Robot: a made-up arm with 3 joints. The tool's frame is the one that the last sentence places.
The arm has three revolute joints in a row. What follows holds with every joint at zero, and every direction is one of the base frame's. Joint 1 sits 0.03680 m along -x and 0.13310 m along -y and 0.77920 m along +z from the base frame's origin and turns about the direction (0.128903, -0.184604, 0.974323). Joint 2 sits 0.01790 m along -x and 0.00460 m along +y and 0.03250 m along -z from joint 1 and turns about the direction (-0.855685, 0.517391, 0.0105). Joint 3 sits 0.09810 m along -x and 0.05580 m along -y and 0.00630 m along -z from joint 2 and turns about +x. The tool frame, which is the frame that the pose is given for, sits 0.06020 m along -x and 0.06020 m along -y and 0.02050 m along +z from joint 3; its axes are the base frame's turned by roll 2.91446, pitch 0.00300 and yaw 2.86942 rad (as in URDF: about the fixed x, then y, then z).
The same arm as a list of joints. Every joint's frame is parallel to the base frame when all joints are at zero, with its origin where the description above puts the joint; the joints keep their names.
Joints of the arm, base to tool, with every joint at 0 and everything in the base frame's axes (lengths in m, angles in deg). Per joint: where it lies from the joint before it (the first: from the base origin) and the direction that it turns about. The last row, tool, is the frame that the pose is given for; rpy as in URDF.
joint 1: xyz -0.0368 -0.1331 0.7792 axis 0.128903 -0.184604 0.974323
joint 2: xyz -0.0179 0.0046 -0.0325 axis -0.855685 0.517391 0.0105
joint 3: xyz -0.0981 -0.0558 -0.0063 axis +x
tool: xyz -0.0602 -0.0602 0.0205 rpy 166.99 0.17 164.41

